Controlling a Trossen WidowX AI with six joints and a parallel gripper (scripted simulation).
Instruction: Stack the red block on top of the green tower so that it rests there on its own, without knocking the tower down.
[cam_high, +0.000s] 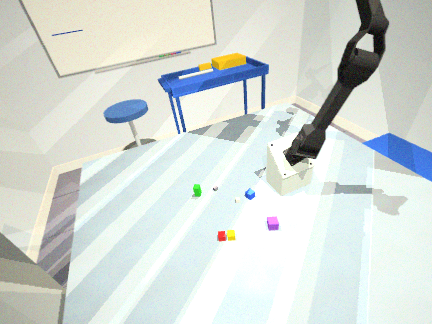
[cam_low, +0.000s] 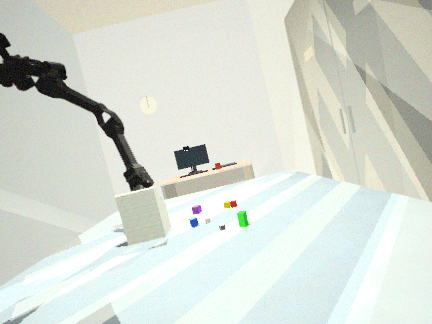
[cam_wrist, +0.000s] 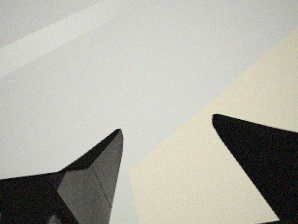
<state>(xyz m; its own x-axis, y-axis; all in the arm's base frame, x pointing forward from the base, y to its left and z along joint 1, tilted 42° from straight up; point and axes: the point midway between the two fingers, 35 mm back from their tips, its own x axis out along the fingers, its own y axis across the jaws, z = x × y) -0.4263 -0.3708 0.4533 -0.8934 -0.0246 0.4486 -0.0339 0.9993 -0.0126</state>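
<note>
Right now the red block is 76 cm ahead of my gripper tip, 3 cm to the left of it and 77 cm below it. The rest, counted from my gripper tip: purple block (59 cm ahead, 8 cm to the left, 76 cm below); blue block (57 cm ahead, 7 cm to the right, 77 cm below); small grey cube (66 cm ahead, 19 cm to the right, 77 cm below).
</note>
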